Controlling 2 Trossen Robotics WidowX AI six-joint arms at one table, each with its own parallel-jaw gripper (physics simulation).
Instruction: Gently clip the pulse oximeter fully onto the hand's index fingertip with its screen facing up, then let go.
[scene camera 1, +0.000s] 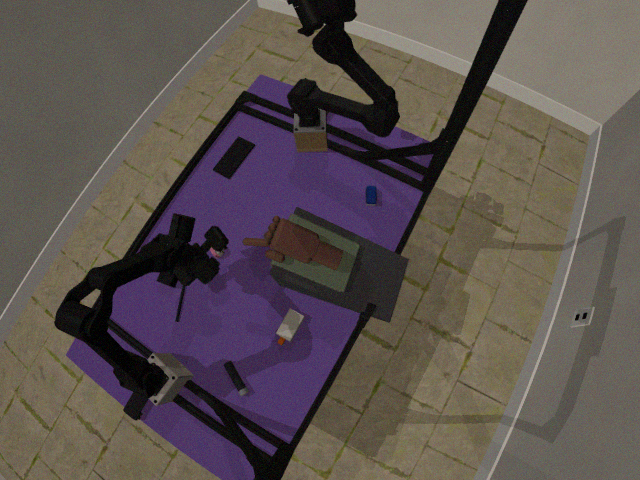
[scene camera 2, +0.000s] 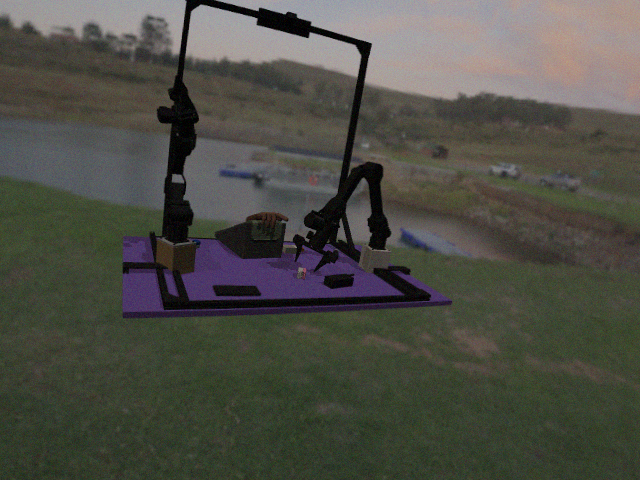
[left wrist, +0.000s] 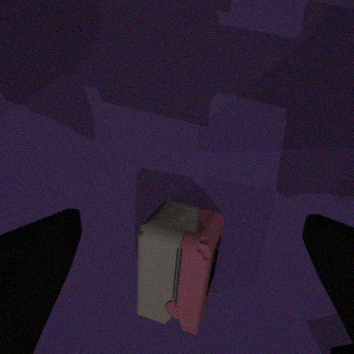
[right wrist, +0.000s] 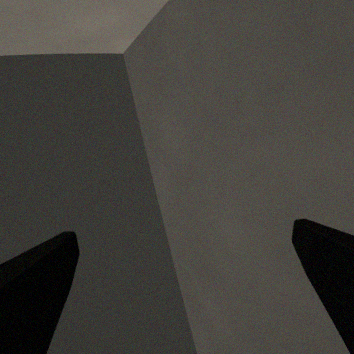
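Where they show: left gripper, fingertip midpoint: (scene camera 1: 217, 257) (scene camera 2: 304, 266) (left wrist: 194, 223); right gripper, fingertip midpoint: (scene camera 2: 180, 82) (right wrist: 186, 236); left arm's base, origin of the base link: (scene camera 1: 154, 379) (scene camera 2: 376, 247); right arm's base, origin of the base link: (scene camera 1: 309, 118) (scene camera 2: 177, 240).
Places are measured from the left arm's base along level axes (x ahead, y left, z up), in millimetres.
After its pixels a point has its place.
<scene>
The pulse oximeter (scene camera 1: 217, 252) {x 373, y 117, z -75 mm} (scene camera 2: 301, 272) {x 390, y 163, z -78 mm} (left wrist: 180, 270) {x 372, y 130, z -74 mm}, one half white and one half pink, stands on its edge on the purple table. A dark strip shows on its pink side in the left wrist view. My left gripper (scene camera 2: 306, 265) {x 362, y 108, z -73 mm} (left wrist: 194, 223) {x 362, y 108, z -73 mm} is open and points down over the oximeter, which lies between the two fingers in the left wrist view, touching neither. The brown hand (scene camera 1: 294, 240) {x 508, y -98, z 86 mm} (scene camera 2: 267, 217) {x 510, y -26, z 85 mm} rests palm down on its support, with the index finger (scene camera 1: 254, 241) stretched out toward the left in scene camera 1. My right gripper (right wrist: 186, 236) {x 902, y 201, z 543 mm} is open and empty, raised far from the table.
The hand lies on a green pad (scene camera 1: 336, 279) {x 503, y -225, z 3 mm} on a dark sloped block (scene camera 1: 379, 281) {x 576, y -316, z -55 mm}. Around it are a blue object (scene camera 1: 371, 194) {x 788, y -149, z -73 mm}, a white box (scene camera 1: 290, 325) {x 338, y -188, z -77 mm} with an orange part, a dark cylinder (scene camera 1: 235, 376) {x 133, y -152, z -80 mm}, a black flat slab (scene camera 1: 234, 157) {x 655, y 307, z -97 mm} and a black box (scene camera 2: 338, 281) {x 265, y 244, z -77 mm}.
</scene>
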